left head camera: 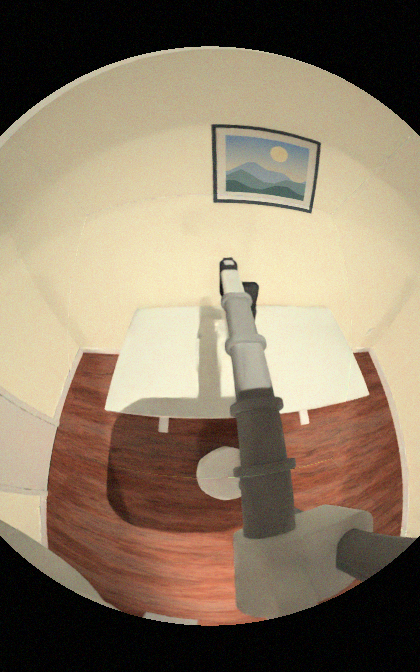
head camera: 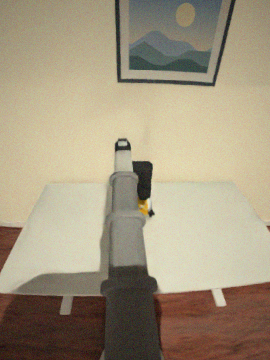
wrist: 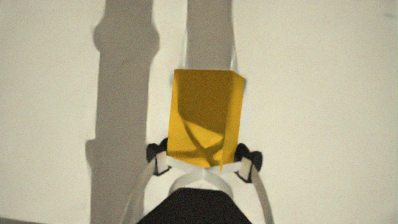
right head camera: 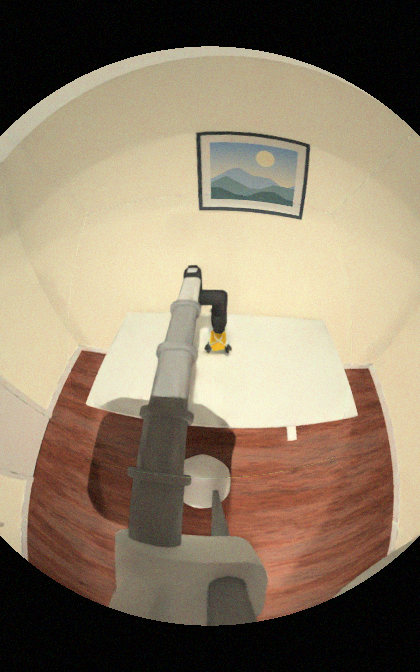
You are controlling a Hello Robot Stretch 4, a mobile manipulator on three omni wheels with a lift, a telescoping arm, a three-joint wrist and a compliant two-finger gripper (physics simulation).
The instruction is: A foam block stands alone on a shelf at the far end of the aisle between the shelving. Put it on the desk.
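Places are measured from the robot's base along level axes (x right, y ahead, z up), in millimetres.
Where they show: gripper, between the fingertips: (wrist: 203, 152).
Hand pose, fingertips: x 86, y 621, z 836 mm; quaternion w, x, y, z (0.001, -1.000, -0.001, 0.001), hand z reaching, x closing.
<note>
After its pixels a point has its place.
The yellow foam block (head camera: 143, 206) (right head camera: 218, 340) (wrist: 202, 100) @(z 891, x 82, y 682 mm) is between the fingers of my gripper (right head camera: 218, 349) (wrist: 203, 152) @(z 836, x 86, y 621 mm), which is shut on it. One dark fingertip presses on each side in the wrist view. The block is over the white desk (head camera: 200, 245) @(z 692, x 410, y 506 mm) (left head camera: 300, 360) (right head camera: 285, 375) (wrist: 325, 125) @(z 692, x 309, y 657 mm), near the middle of its width, towards the wall side. Whether its underside touches the desk top I cannot tell. In the left head camera view the arm hides the gripper and the block.
My extended arm (head camera: 127, 245) @(z 1257, x 2, y 241 mm) (left head camera: 250, 370) (right head camera: 172, 372) reaches across the desk from its front edge. Its shadow lies on the desk top. A wall with a framed mountain picture (head camera: 170, 50) @(z 1539, x 255, y 1085 mm) (left head camera: 265, 167) (right head camera: 252, 175) stands behind the desk. Reddish wood floor (left head camera: 165, 560) (right head camera: 310, 500) lies in front.
</note>
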